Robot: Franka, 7 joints.
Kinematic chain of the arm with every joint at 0, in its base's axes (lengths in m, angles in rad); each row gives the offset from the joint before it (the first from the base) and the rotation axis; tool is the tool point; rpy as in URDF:
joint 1: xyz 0 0 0.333 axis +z
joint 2: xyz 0 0 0 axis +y
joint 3: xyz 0 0 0.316 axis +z
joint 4: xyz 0.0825 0 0 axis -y
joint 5: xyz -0.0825 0 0.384 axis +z
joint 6: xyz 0 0 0 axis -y
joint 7: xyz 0.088 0 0 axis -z
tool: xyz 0 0 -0.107 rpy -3.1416 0 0
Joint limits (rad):
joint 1: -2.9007..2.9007
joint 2: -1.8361..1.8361
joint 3: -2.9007..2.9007
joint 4: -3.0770..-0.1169
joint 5: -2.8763..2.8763
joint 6: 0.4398..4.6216
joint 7: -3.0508..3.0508
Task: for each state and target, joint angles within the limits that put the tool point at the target. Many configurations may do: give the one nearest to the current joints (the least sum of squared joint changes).
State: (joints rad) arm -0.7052 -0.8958 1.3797 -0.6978 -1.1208 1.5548 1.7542
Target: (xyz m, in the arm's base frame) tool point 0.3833 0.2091 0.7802
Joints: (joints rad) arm -0.9824 -0.6046 1.1903 -1.5075 -0.9175 1.2102 1.7542
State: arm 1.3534 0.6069 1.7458 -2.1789 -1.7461 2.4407 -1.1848
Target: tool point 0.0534 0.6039 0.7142
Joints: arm 0.2621 1.0102 1.9241 -1.6075 -1.7446 2.4687 -1.1848
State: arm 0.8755 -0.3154 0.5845 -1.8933 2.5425 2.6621 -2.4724
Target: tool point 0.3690 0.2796 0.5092
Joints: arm 0.5102 -0.3456 0.1918 -2.2828 2.5366 2.8573 -2.4724
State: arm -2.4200 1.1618 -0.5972 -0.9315 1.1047 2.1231 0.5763
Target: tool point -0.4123 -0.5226 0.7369
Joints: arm -2.0824 0.4015 -0.4143 -0.9396 1.0614 1.6711 0.5763
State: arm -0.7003 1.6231 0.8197 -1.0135 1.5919 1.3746 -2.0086
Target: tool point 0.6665 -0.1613 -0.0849
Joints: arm -0.7258 1.8361 0.6709 -0.8767 1.6736 1.6413 -2.0086
